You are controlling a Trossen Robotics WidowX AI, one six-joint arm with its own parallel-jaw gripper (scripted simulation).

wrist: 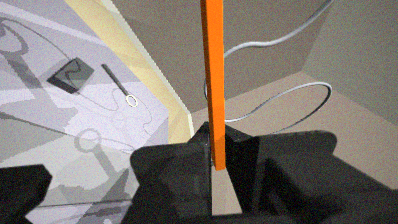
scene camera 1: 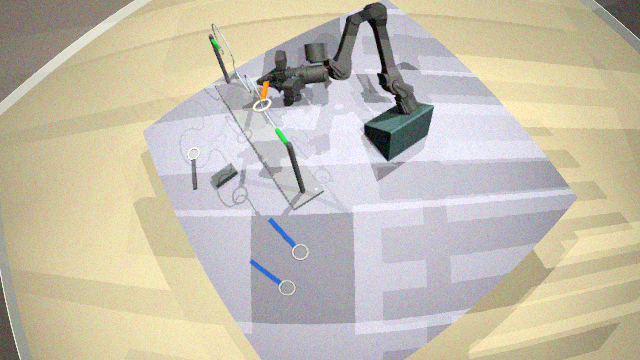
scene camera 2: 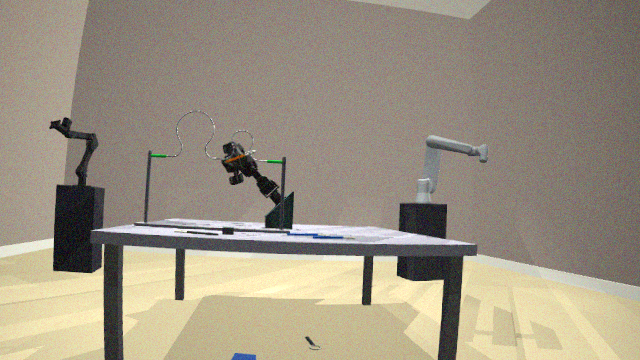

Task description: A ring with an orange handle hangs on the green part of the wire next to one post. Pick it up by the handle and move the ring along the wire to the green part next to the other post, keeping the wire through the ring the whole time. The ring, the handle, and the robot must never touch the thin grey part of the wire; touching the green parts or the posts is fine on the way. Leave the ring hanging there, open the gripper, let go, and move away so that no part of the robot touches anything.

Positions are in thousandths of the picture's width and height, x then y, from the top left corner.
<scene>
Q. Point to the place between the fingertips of the gripper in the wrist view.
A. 531,556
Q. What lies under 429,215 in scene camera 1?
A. The gripper.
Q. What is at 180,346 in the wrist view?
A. A dark block.
</scene>
